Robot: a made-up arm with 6 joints.
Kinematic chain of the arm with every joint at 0, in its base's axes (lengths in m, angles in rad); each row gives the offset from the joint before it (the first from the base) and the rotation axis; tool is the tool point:
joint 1: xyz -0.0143 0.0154 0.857 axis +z
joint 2: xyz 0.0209 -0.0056 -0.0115 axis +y
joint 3: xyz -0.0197 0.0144 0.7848 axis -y
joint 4: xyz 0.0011 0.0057 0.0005 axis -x
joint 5: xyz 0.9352 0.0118 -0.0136 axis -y
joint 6: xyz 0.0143 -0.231 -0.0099 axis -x
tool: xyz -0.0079 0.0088 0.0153
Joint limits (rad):
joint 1: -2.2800..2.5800
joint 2: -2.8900..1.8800
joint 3: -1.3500..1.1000
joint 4: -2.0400..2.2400
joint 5: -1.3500..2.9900
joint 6: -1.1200..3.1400
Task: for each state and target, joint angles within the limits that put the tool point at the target. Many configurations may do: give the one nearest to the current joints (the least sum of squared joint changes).
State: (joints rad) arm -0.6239 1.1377 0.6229 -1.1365 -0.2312 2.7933
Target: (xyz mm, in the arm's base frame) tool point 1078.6 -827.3 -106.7
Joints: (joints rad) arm -0.5518 1.8438 1.1000 -0.6146 0.2342 2.7898
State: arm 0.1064 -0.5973 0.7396 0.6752 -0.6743 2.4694
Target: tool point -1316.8 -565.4 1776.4
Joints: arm 0.3371 -1.1406 1.1000 1.1245 -0.2870 2.5525
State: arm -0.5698 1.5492 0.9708 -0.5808 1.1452 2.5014
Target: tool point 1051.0 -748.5 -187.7
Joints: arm -0.5034 1.8714 1.0111 -0.5914 1.1478 2.5035
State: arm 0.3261 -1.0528 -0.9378 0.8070 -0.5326 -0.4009
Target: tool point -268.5 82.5 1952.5
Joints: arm -0.3784 -1.2159 -0.3621 1.4036 -0.5082 -0.4098
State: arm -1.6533 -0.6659 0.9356 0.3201 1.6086 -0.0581
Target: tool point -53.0 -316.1 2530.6
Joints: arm -1.3467 0.0243 1.1000 0.9601 1.4746 0.0329
